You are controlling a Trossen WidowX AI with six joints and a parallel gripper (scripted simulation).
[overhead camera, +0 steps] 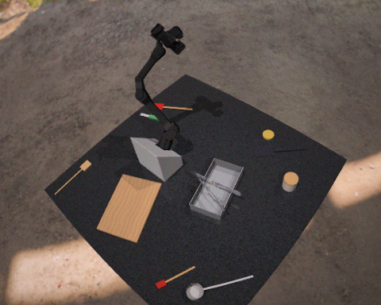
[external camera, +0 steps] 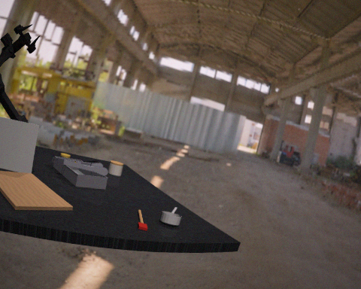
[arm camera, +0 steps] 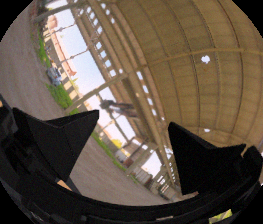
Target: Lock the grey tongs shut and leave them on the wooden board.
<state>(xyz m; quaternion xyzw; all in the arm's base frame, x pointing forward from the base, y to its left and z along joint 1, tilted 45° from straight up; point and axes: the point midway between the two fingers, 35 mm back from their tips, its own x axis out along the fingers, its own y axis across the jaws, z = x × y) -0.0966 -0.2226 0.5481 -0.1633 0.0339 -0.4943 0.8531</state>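
Right now the thin grey arm is 610 mm below my gripper tip, 410 mm ahead of it and 280 mm to the right of it. From my gripper tip the other things lie so: yellow disc (670 mm below, 430 mm ahead, 260 mm to the left); green-handled tool (670 mm below, 260 mm behind, 20 mm to the right); grey roasting tin (650 mm below, 400 mm ahead, 220 mm to the right).
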